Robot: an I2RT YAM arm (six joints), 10 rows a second.
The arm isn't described. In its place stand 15 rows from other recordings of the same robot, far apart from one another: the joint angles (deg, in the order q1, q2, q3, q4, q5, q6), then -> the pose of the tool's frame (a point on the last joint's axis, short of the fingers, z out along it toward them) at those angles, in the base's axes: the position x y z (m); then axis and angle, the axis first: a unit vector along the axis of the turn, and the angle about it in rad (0 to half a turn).
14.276, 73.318, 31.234, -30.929, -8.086, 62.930 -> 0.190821, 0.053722, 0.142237, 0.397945, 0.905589, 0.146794, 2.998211
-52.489, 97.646, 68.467, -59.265, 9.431, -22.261 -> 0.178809, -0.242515, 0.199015, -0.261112, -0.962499, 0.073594, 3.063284
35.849, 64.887, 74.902, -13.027, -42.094, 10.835 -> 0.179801, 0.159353, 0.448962, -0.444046, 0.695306, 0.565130, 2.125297
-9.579, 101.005, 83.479, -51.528, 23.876, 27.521 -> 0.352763, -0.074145, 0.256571, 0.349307, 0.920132, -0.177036, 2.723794
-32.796, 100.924, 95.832, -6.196, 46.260, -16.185 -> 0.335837, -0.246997, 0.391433, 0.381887, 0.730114, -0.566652, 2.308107
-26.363, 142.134, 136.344, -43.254, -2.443, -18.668 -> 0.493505, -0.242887, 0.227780, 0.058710, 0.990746, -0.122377, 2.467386
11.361, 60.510, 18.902, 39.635, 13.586, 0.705 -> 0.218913, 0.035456, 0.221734, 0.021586, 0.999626, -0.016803, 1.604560
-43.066, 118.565, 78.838, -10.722, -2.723, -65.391 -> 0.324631, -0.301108, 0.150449, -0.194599, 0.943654, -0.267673, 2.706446
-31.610, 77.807, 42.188, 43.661, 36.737, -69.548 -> 0.244217, -0.175305, 0.291978, 0.023739, 0.696995, -0.716683, 2.541977
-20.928, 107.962, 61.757, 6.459, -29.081, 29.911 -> 0.375217, -0.124966, 0.162107, 0.304232, 0.910115, 0.281305, 2.336065
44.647, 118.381, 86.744, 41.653, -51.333, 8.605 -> 0.322193, 0.357318, 0.285081, -0.568510, 0.514996, 0.641541, 2.111546
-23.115, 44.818, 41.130, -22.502, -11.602, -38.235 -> 0.167236, -0.063599, 0.295650, -0.188952, 0.956111, -0.223940, 2.103605
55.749, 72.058, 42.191, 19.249, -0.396, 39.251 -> 0.162301, 0.238801, 0.274492, -0.124673, 0.842925, 0.523387, 2.253714
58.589, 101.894, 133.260, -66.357, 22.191, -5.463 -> 0.188676, 0.283169, 0.489250, -0.440722, 0.895830, 0.057033, 2.136451
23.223, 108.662, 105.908, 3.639, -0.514, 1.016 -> 0.424128, 0.182331, 0.413472, -0.192544, 0.957975, 0.212627, 1.601976
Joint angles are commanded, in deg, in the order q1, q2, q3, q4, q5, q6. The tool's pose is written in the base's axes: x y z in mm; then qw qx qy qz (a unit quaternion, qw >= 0). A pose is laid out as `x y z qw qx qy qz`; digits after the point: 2 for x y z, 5 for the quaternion.
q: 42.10, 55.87, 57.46, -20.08, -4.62, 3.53
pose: 160.53 148.92 364.09 0.52548 -0.29003 0.75759 0.25654
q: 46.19, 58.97, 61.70, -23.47, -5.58, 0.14
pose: 155.42 167.01 372.57 0.50608 -0.34692 0.74557 0.26011
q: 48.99, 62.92, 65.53, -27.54, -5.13, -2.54
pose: 155.80 184.01 373.52 0.47886 -0.38777 0.74803 0.24654
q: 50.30, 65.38, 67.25, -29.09, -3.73, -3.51
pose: 158.12 194.08 371.37 0.46676 -0.40120 0.75317 0.23220
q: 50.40, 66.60, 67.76, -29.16, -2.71, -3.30
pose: 161.64 198.03 369.30 0.46391 -0.39790 0.75904 0.22431
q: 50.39, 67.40, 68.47, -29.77, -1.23, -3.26
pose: 164.23 199.64 369.17 0.46356 -0.39308 0.76521 0.21226
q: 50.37, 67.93, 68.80, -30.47, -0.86, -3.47
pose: 165.52 200.71 367.74 0.45888 -0.39465 0.76889 0.20612
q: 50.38, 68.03, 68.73, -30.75, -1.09, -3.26
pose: 165.50 200.97 366.44 0.45466 -0.39506 0.77088 0.20725
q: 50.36, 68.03, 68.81, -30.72, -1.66, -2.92
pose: 165.30 201.15 366.97 0.45308 -0.39463 0.77052 0.21278
